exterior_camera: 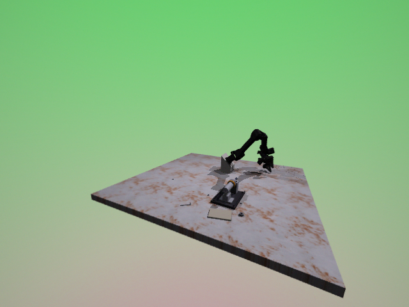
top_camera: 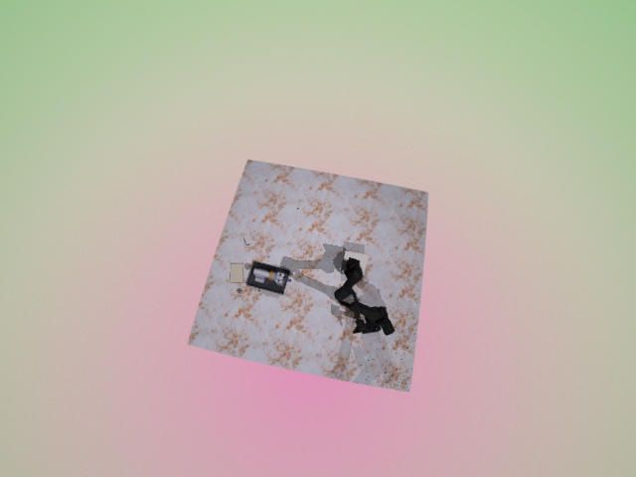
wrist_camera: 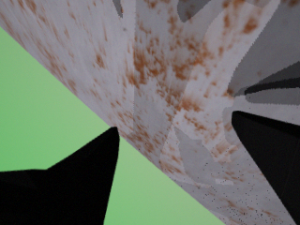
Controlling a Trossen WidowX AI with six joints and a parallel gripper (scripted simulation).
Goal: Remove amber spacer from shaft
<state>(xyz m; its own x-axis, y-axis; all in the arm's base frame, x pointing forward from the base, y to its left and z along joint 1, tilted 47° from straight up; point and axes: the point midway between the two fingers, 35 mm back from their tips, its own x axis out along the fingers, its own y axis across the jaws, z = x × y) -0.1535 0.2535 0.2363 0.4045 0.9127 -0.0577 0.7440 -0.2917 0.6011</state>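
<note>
Now: the amber spacer 570 mm ahead of my gripper tip, 160 mm to the right of it and 40 mm above it. Round my gripper tip: thin dark pin (800 mm ahead, 330 mm to the right, 40 mm below); then dark ring (730 mm ahead, 30 mm to the right, 40 mm below); then beige card (790 mm ahead, 130 mm to the right, 40 mm below).
</note>
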